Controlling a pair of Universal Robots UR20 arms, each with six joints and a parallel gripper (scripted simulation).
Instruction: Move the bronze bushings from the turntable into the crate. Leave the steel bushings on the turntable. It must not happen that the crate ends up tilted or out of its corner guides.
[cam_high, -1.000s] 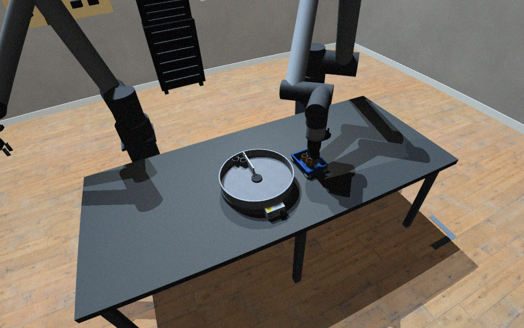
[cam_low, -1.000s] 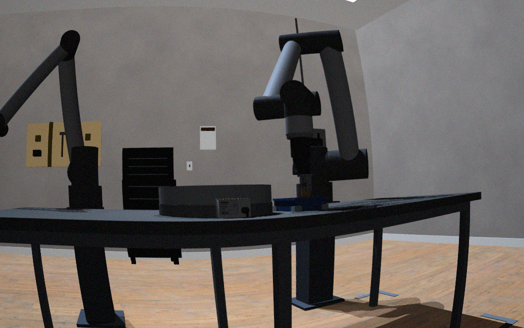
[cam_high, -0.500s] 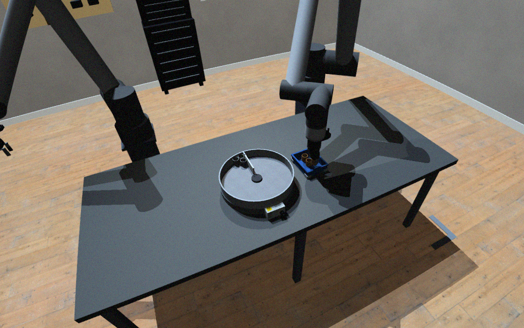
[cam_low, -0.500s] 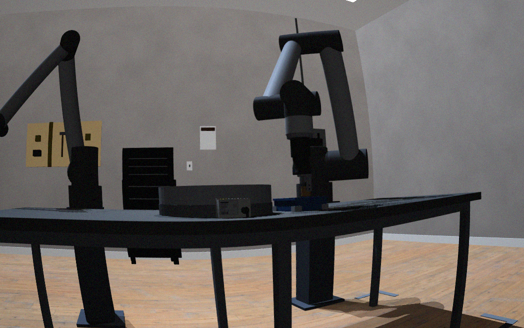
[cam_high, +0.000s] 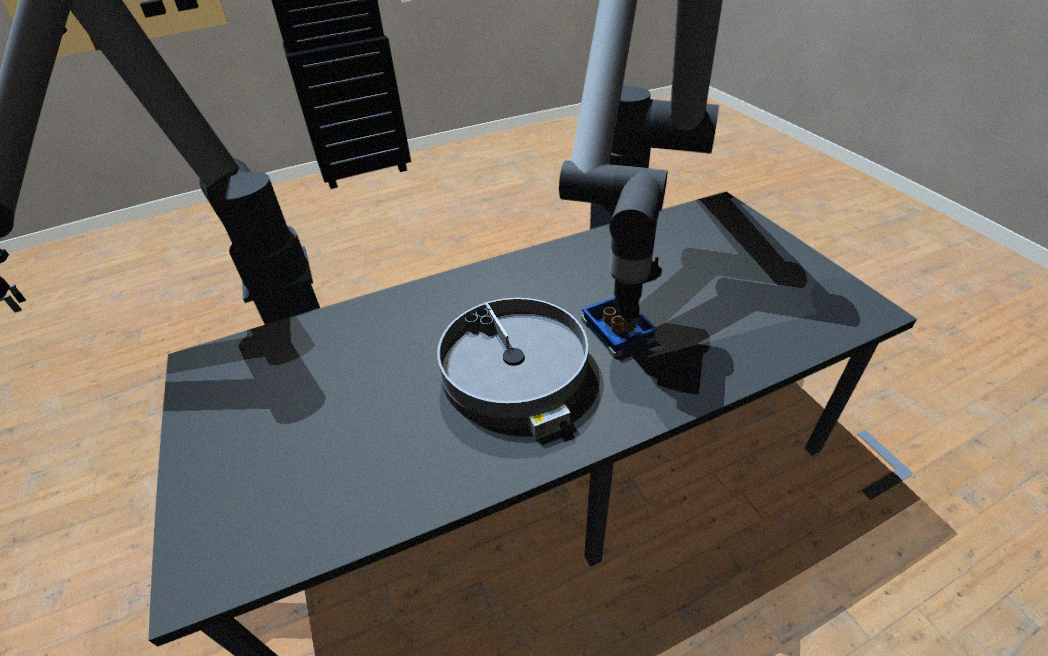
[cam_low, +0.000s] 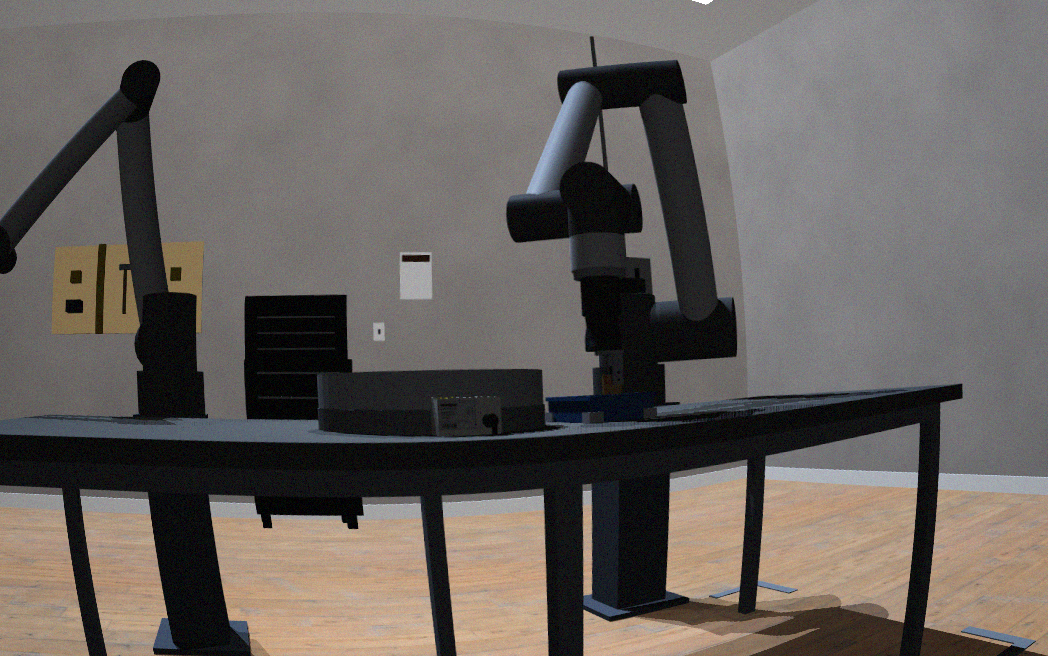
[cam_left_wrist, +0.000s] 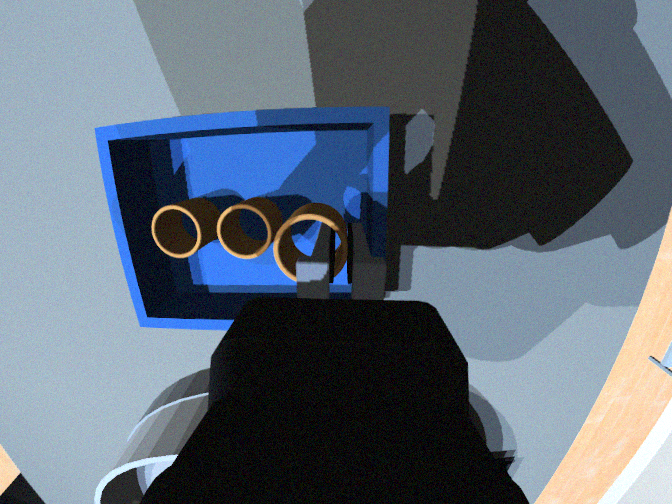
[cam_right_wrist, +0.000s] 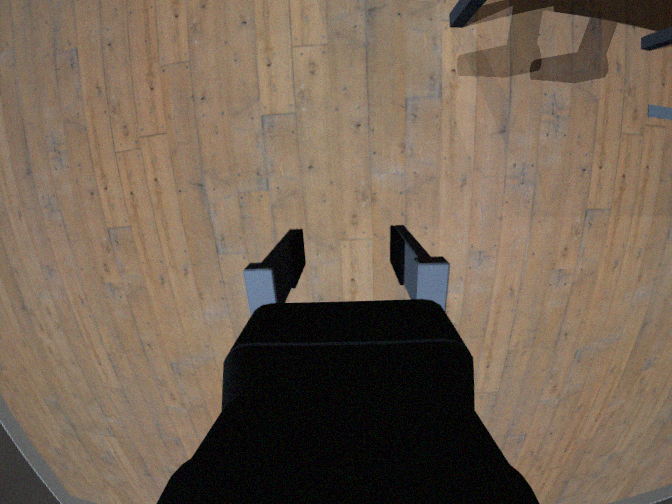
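Right now my left hand is 70 mm past the blue crate and 60 mm above it.
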